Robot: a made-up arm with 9 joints. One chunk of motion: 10 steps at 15 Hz.
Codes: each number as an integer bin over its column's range. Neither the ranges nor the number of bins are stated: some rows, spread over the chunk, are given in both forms.
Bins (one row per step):
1: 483 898 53 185 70 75 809 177 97
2: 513 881 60 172 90 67 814 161 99
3: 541 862 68 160 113 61 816 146 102
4: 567 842 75 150 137 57 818 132 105
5: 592 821 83 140 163 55 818 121 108
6: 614 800 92 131 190 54 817 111 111
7: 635 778 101 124 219 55 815 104 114
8: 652 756 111 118 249 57 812 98 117
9: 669 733 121 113 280 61 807 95 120
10: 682 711 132 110 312 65 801 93 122
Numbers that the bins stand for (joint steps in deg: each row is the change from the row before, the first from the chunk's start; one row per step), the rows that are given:
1: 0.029 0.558 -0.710 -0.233 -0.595 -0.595 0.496 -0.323 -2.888
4: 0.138 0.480 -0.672 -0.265 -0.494 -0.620 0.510 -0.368 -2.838
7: 0.226 0.390 -0.628 -0.288 -0.371 -0.623 0.505 -0.396 -2.781
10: 0.287 0.296 -0.575 -0.301 -0.232 -0.609 0.483 -0.407 -2.731
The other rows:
2: 0.068 0.535 -0.698 -0.245 -0.565 -0.606 0.504 -0.339 -2.876
3: 0.104 0.508 -0.684 -0.256 -0.530 -0.615 0.507 -0.354 -2.857
5: 0.170 0.451 -0.659 -0.274 -0.455 -0.623 0.510 -0.379 -2.819
6: 0.199 0.421 -0.643 -0.282 -0.415 -0.624 0.509 -0.389 -2.800
8: 0.248 0.359 -0.611 -0.294 -0.326 -0.620 0.501 -0.402 -2.762
9: 0.271 0.327 -0.594 -0.298 -0.280 -0.615 0.492 -0.405 -2.743

